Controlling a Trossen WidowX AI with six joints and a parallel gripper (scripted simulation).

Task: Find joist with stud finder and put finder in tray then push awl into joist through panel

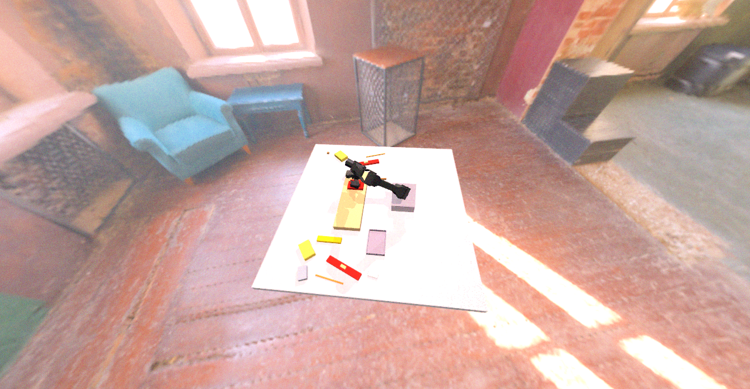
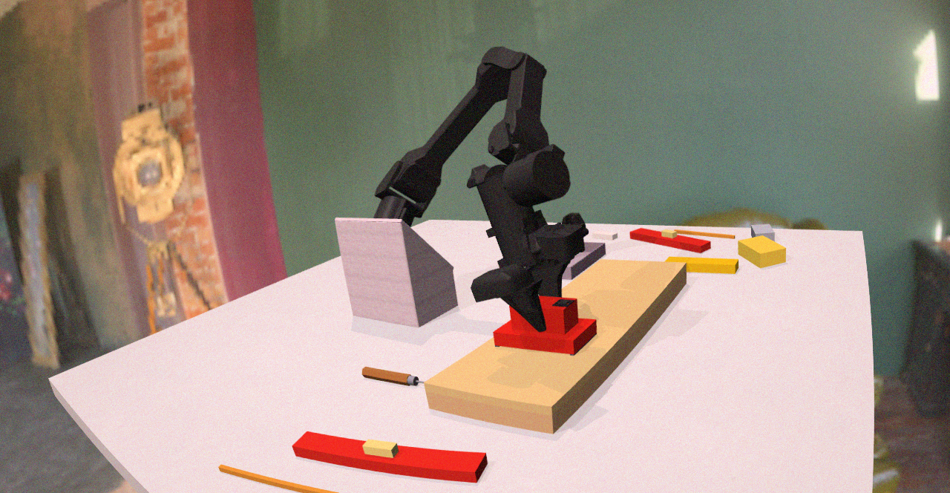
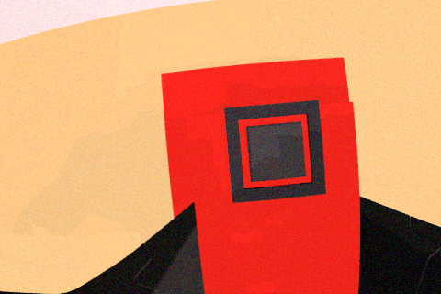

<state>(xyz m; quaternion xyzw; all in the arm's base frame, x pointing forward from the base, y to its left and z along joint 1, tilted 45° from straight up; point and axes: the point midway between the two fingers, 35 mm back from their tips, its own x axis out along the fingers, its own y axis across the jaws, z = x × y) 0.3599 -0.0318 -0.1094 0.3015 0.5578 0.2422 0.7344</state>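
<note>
The grey tray is 430 mm to the left of my gripper tip, 220 mm behind it and 50 mm below it. The rest, counted from my gripper tip: awl: 160 mm behind, 120 mm to the right, 60 mm below; then red stud finder: 20 mm above, 10 mm ahead; then square light: 30 mm above, 20 mm ahead.
</note>
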